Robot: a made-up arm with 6 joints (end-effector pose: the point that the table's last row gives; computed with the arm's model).
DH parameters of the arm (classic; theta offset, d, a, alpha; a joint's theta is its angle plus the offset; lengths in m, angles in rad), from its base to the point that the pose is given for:
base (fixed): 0.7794 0 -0.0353 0
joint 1: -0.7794 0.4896 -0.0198 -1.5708
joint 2: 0.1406 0 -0.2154 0
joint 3: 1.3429 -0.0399 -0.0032 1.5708
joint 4: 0 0.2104 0.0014 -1.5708
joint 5: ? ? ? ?
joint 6: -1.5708 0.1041 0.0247 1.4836
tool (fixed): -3.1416 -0.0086 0 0
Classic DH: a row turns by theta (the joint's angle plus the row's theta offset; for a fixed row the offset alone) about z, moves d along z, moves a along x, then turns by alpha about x.
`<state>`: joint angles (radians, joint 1 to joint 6).
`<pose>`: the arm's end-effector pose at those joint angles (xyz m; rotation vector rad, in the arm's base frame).
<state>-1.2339 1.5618 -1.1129 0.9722 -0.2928 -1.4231</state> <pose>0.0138 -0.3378 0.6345 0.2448 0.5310 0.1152</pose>
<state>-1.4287 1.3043 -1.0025 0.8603 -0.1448 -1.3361</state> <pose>-0.0390 -0.2930 0.6694 0.1941 0.4981 0.0388</pose>
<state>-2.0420 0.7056 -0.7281 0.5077 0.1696 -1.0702</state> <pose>-0.1175 -0.1456 0.6858 0.2310 0.5348 -0.3918</pose>
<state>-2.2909 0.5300 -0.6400 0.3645 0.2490 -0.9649</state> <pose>-0.1239 -0.0981 0.6735 0.3074 0.5499 -0.6271</pose>
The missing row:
joint 5: 0 0.0289 0.007 1.5708
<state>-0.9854 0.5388 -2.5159 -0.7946 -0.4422 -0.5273</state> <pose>-0.2298 0.2688 0.8792 -2.0939 0.1965 -1.0765</pose>
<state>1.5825 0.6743 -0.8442 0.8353 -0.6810 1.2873</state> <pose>0.0212 0.0965 0.7750 -2.2158 0.9934 -1.1887</pose>
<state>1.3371 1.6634 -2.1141 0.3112 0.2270 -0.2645</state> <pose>0.0729 0.2701 0.8339 -0.0043 -0.3496 2.9644</pose>
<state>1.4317 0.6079 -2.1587 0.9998 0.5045 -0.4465</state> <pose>-0.0570 -0.1958 0.9360 -0.0284 1.4154 -2.2183</pose>
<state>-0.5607 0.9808 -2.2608 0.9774 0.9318 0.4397</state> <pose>-0.0159 0.0264 0.9213 0.2966 -0.8289 1.9698</pose>
